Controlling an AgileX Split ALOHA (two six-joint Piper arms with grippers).
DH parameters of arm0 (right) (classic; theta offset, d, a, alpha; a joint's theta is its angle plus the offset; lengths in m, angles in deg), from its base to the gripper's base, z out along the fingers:
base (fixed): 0 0 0 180
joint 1: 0 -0.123 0 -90
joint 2: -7.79 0 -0.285 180
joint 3: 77.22 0 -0.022 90
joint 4: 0 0.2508 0 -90
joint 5: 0 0 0.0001 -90
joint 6: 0 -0.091 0 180
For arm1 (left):
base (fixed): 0 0 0 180
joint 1: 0 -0.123 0 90
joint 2: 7.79 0 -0.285 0
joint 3: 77.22 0 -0.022 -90
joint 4: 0 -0.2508 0 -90
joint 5: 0 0 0.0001 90
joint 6: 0 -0.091 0 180
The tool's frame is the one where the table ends.
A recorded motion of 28 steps. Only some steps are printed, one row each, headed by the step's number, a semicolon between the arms.
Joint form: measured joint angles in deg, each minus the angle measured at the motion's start. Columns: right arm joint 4, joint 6, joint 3, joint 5, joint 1, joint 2; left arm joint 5, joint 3, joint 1, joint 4, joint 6, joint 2.
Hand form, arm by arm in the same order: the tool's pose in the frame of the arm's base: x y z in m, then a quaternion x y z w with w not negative. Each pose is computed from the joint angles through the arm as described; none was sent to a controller.
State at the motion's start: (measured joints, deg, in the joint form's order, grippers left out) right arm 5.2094 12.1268 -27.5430 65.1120 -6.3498 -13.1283; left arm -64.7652 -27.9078 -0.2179 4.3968 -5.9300 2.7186
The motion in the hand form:
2: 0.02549 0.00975 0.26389 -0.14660 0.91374 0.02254 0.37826; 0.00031 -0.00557 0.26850 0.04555 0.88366 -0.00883 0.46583
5: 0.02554 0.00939 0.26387 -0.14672 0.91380 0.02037 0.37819; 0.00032 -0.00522 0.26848 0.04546 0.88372 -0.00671 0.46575
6: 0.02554 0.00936 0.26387 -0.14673 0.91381 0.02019 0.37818; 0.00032 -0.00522 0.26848 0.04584 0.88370 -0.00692 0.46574
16: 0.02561 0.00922 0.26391 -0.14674 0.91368 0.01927 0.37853; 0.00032 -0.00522 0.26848 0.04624 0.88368 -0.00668 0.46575
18: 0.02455 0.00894 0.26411 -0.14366 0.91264 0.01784 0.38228; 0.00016 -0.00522 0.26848 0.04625 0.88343 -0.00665 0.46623
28: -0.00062 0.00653 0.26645 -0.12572 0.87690 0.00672 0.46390; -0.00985 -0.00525 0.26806 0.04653 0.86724 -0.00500 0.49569
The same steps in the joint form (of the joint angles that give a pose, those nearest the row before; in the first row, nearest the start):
2: -0.44 0.00 0.00 0.00 0.00 0.00; 0.00 0.00 0.00 -0.52 0.00 0.00
5: -0.69 -0.01 0.00 0.00 -0.01 0.00; 0.00 0.00 0.00 -0.76 0.00 0.00
6: -0.71 -0.01 0.00 0.00 -0.01 0.00; 0.00 0.00 0.05 -0.76 0.00 0.00
16: -0.81 0.00 0.00 -0.05 0.00 0.00; 0.00 0.00 0.05 -0.76 -0.06 0.00
18: -0.81 0.01 0.00 -0.05 0.38 0.46; 0.00 0.00 0.05 -0.76 -0.06 -0.06
28: -0.65 0.00 0.00 -0.10 2.39 10.72; -0.07 0.00 0.05 -0.76 -0.05 -3.99

